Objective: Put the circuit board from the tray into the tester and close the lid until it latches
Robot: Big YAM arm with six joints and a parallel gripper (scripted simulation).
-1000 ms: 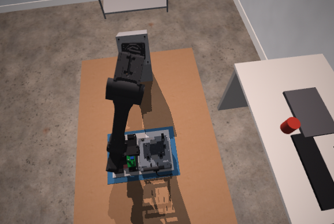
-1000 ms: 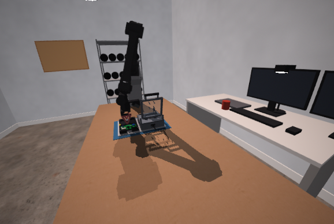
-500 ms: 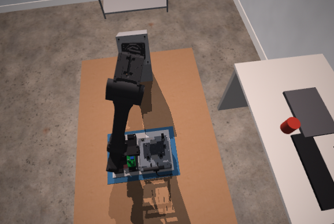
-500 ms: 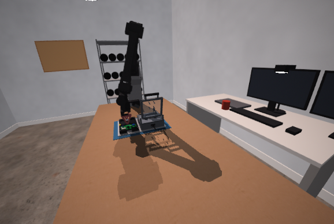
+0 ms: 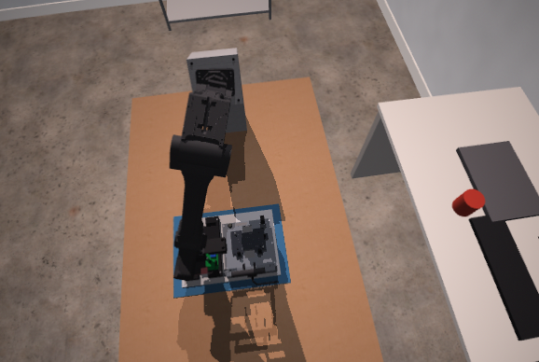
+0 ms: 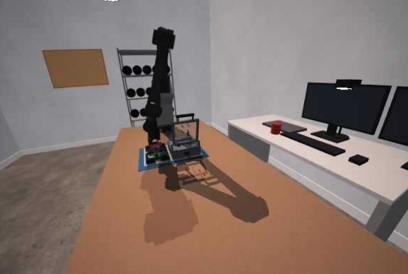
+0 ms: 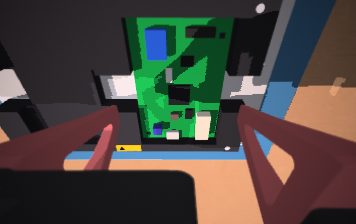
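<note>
Right now my hand is 40 mm above the green circuit board. Also, from my hand: clear lid (60 mm ahead, 180 mm to the left, 130 mm above).
</note>
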